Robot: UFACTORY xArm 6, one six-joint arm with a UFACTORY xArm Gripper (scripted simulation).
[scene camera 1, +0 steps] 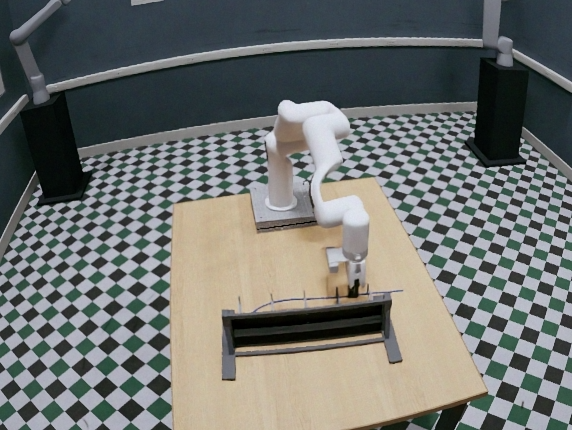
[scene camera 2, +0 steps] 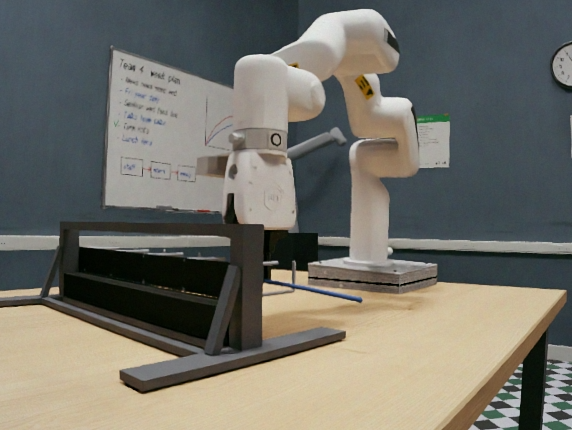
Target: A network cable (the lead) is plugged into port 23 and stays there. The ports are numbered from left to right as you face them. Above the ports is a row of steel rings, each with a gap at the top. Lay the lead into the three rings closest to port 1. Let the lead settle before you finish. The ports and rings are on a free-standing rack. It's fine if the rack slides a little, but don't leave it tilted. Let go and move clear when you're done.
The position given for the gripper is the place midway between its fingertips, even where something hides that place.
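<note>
The gripper [scene camera 2: 257, 282] is in the scene, along with a grey rack [scene camera 2: 184, 316]. The rack can also be found in scene camera 1 [scene camera 1: 309, 324].
</note>
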